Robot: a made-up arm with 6 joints. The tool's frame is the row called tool.
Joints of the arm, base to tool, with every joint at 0 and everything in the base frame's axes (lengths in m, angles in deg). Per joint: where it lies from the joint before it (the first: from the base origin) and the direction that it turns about. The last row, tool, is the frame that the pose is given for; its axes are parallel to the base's.
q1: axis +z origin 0 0 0.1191
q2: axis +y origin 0 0.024 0
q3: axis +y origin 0 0 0.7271
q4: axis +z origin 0 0 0.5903
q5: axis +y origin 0 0 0
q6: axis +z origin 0 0 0.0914
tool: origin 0 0 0
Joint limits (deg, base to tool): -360..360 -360..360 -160..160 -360..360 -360..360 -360..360
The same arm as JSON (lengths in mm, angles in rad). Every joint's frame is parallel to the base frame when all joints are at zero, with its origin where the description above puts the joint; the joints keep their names.
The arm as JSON. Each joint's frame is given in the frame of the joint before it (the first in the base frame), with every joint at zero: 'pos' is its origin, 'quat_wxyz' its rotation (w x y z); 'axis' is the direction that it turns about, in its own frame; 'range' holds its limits. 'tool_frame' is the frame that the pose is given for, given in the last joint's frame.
{"length_unit": "mm", "angle_unit": "rad", "joints": [{"joint": "q1", "pos": [0.0, 0.0, 119.1], "quat_wxyz": [1.0, 0.0, 0.0, 0.0], "axis": "+z", "range": [-6.2832, 6.2832]}, {"joint": "q2", "pos": [0.0, 24.0, 0.0], "quat_wxyz": [1.0, 0.0, 0.0, 0.0], "axis": "+y", "range": [-6.2832, 6.2832]}, {"joint": "q3", "pos": [0.0, 0.0, 727.1], "quat_wxyz": [1.0, 0.0, 0.0, 0.0], "axis": "+y", "range": [-2.7925, 2.7925]}, {"joint": "q4", "pos": [0.0, 0.0, 590.3], "quat_wxyz": [1.0, 0.0, 0.0, 0.0], "axis": "+z", "range": [-6.2832, 6.2832]}, {"joint": "q5", "pos": [0.0, 0.0, 0.0], "quat_wxyz": [1.0, 0.0, 0.0, 0.0], "axis": "+y", "range": [-6.2832, 6.2832]}, {"joint": "q6", "pos": [0.0, 0.0, 91.4], "quat_wxyz": [1.0, 0.0, 0.0, 0.0], "axis": "+z", "range": [-6.2832, 6.2832]}], "tool_frame": {"pos": [0.0, 0.0, 0.0], "quat_wxyz": [1.0, 0.0, 0.0, 0.0]}}
